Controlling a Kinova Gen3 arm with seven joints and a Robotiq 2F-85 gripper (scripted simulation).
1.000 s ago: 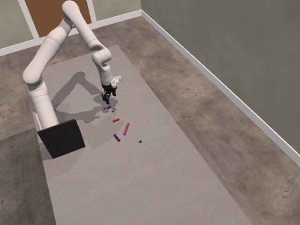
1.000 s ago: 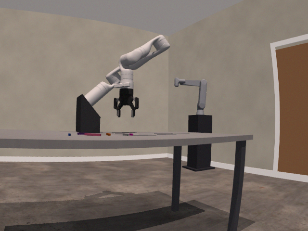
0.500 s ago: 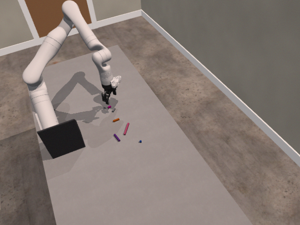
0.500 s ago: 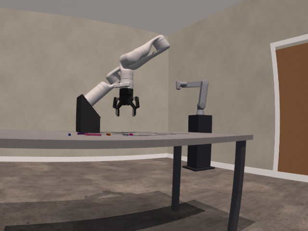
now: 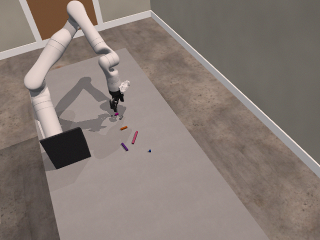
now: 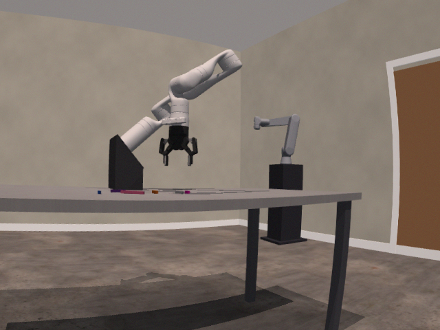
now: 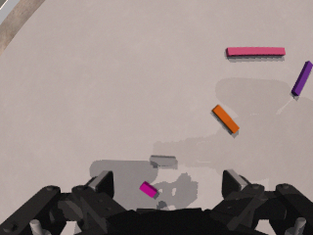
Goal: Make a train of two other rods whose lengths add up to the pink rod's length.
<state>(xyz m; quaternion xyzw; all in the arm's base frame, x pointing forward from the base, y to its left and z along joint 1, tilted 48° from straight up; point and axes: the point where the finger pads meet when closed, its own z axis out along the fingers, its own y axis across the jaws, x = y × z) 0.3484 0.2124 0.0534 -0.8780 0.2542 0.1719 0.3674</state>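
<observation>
Now: the purple rod 22 cm to the right of my hand, 10 cm below it and 3 cm behind it. From my hand the other things lie so: orange rod (10 cm below, 8 cm to the right, 1 cm behind); then magenta rod (10 cm below, 5 cm to the left, 2 cm behind); then grey rod (10 cm below, 1 cm to the left).
</observation>
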